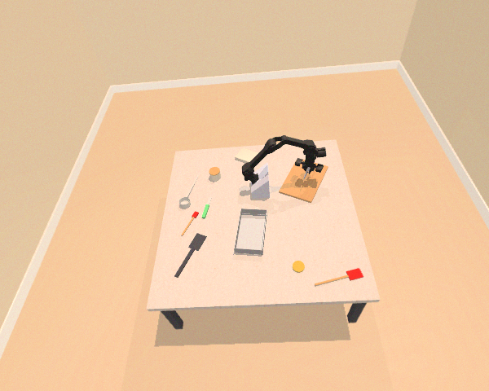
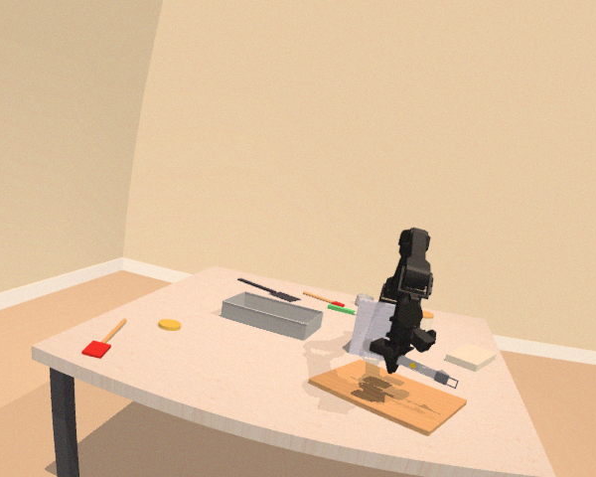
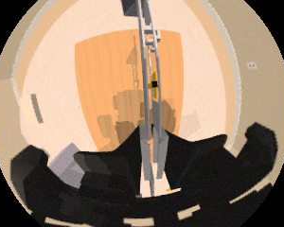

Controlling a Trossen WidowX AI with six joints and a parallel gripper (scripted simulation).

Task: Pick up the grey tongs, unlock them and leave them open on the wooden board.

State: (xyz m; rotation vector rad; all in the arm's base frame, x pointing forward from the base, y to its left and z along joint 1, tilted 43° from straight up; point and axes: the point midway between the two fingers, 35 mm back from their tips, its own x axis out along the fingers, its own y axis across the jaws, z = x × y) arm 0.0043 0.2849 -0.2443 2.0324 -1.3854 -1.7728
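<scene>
Right now my gripper tip is 1 cm past the wooden board, 2 cm to the left of it and 7 cm above it. Round my gripper tip: roasting tin (37 cm ahead, 46 cm to the right, 5 cm below); cream block (32 cm behind, 39 cm to the right, 6 cm below); orange-lidded jar (17 cm behind, 66 cm to the right, 4 cm below).
</scene>
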